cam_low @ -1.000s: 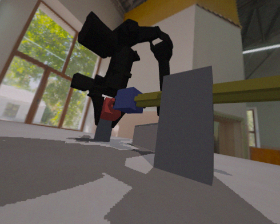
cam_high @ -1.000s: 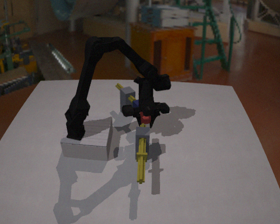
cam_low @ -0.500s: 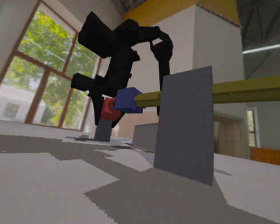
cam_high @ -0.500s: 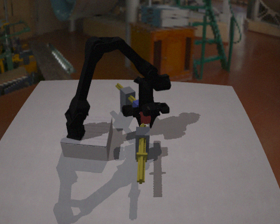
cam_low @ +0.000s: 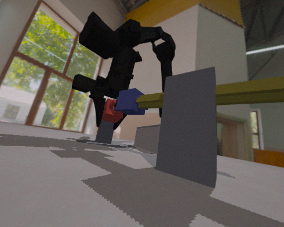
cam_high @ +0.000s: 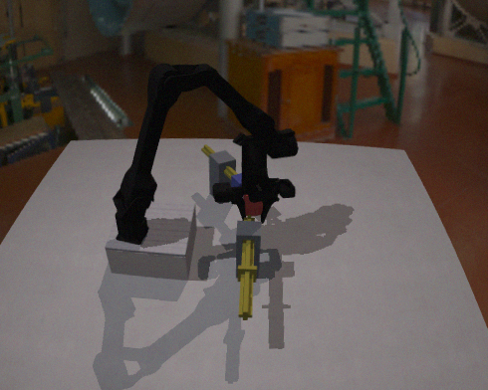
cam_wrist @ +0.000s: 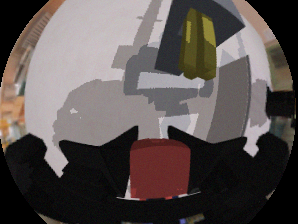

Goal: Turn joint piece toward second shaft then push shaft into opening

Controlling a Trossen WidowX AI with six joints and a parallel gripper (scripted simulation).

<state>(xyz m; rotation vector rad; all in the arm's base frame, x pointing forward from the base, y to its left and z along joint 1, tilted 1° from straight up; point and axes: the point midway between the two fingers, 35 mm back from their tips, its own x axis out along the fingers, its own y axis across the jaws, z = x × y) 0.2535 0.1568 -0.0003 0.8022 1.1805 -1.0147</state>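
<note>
The red square joint piece lies 10 mm behind my gripper tip, 20 mm to the left of it and 40 mm above it.
</note>
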